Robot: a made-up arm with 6 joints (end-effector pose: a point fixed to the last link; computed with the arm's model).
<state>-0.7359 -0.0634 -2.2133 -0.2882 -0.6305 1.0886</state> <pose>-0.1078 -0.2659 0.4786 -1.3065 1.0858 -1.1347</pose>
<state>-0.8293 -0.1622 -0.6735 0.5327 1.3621 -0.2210</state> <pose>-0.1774 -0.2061 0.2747 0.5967 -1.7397 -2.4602</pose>
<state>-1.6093 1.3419 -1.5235 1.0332 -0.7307 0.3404</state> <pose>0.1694 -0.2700 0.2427 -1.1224 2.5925 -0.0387</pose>
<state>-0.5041 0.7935 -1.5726 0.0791 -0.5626 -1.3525</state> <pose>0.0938 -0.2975 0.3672 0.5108 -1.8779 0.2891</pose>
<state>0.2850 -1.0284 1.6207 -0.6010 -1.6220 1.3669</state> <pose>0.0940 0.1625 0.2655 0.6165 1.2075 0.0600</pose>
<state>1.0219 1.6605 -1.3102 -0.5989 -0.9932 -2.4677</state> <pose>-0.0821 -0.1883 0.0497 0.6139 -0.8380 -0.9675</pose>
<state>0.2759 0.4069 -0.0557 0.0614 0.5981 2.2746</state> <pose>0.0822 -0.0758 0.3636 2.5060 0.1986 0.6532</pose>
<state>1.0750 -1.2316 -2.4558 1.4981 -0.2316 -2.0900</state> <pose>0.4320 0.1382 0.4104 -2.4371 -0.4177 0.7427</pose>
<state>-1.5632 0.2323 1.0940 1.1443 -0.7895 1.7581</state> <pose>-0.1799 -0.2705 0.1967 -0.6855 2.2620 1.7637</pose>
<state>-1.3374 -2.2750 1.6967 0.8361 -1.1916 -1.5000</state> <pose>-0.1043 0.1434 0.0995 0.0134 -2.0209 0.7635</pose>
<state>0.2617 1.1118 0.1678 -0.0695 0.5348 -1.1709</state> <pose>-0.0332 -0.0954 0.0397 -1.2756 -0.1173 2.4396</pose>
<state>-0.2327 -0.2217 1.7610 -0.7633 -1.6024 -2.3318</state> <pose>0.0485 -0.1654 0.4253 1.2189 -1.3902 -0.9656</pose>
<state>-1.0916 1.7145 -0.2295 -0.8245 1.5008 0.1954</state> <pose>0.0601 -0.0851 0.0488 0.5143 1.5997 -1.7866</pose>
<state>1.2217 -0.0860 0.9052 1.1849 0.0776 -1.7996</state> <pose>0.0225 -0.0399 0.2903 0.7467 0.7913 -2.9323</pose>
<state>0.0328 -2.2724 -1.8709 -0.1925 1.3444 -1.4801</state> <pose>0.0929 0.4024 0.2832 -1.0165 -1.2451 0.8150</pose>
